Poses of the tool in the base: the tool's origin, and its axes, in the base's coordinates. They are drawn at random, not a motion.
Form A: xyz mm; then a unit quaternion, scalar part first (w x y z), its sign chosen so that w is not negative.
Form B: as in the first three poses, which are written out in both.
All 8 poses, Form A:
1: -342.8, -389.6, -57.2, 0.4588, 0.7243, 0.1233, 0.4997
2: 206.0, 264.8, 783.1, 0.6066, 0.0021, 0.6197, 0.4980
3: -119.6, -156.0, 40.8, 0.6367, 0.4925, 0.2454, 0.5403
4: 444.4, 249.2, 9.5, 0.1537, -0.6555, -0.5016, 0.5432
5: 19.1, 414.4, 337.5, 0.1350, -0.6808, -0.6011, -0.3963
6: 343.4, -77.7, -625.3, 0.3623, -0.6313, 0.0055, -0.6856
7: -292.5, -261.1, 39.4, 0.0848, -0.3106, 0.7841, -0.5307
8: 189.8, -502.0, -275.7, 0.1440, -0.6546, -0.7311, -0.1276
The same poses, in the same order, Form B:
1: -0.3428, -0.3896, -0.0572, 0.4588, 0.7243, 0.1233, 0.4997
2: 0.2060, 0.2648, 0.7831, 0.6066, 0.0021, 0.6197, 0.4980
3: -0.1196, -0.1560, 0.0408, 0.6367, 0.4925, 0.2454, 0.5403
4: 0.4444, 0.2492, 0.0095, 0.1537, -0.6555, -0.5016, 0.5432
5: 0.0191, 0.4144, 0.3375, 0.1350, -0.6808, -0.6011, -0.3963
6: 0.3434, -0.0777, -0.6253, 0.3623, -0.6313, 0.0055, -0.6856
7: -0.2925, -0.2611, 0.0394, 0.0848, -0.3106, 0.7841, -0.5307
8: 0.1898, -0.5020, -0.2757, 0.1440, -0.6546, -0.7311, -0.1276
